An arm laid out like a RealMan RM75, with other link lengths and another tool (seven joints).
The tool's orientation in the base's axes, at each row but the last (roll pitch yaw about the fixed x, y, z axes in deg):
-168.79 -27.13 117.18
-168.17 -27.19 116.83
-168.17 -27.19 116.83
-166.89 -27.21 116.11
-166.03 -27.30 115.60
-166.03 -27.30 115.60
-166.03 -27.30 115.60
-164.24 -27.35 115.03
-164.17 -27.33 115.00
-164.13 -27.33 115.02
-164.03 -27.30 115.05
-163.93 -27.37 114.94
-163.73 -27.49 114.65
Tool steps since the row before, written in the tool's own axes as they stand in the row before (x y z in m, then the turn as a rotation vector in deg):
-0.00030 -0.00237 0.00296 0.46 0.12 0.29
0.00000 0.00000 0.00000 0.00 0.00 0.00
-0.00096 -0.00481 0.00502 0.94 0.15 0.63
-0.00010 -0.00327 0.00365 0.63 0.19 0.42
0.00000 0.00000 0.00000 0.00 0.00 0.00
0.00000 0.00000 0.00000 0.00 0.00 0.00
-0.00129 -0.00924 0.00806 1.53 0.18 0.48
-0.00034 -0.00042 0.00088 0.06 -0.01 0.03
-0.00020 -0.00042 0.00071 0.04 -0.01 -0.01
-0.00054 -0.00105 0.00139 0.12 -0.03 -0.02
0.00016 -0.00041 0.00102 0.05 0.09 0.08
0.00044 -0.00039 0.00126 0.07 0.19 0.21
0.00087 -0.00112 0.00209 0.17 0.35 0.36
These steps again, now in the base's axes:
-0.00297 -0.00057 -0.00231 -0.20 0.52 -0.06
0.00000 0.00000 0.00000 0.00 0.00 0.00
-0.00554 -0.00175 -0.00393 -0.50 1.02 -0.15
-0.00413 -0.00069 -0.00255 -0.26 0.73 -0.11
0.00000 0.00000 0.00000 0.00 0.00 0.00
0.00000 0.00000 0.00000 0.00 0.00 0.00
-0.01045 -0.00344 -0.00556 -0.64 1.46 0.25
-0.00060 -0.00024 -0.00081 -0.04 0.05 0.00
-0.00058 -0.00018 -0.00060 -0.02 0.02 0.03
-0.00126 -0.00059 -0.00118 -0.06 0.08 0.08
-0.00084 0.00020 -0.00070 0.02 0.11 -0.07
-0.00103 0.00051 -0.00078 0.04 0.21 -0.19
-0.00216 0.00072 -0.00110 0.07 0.42 -0.32

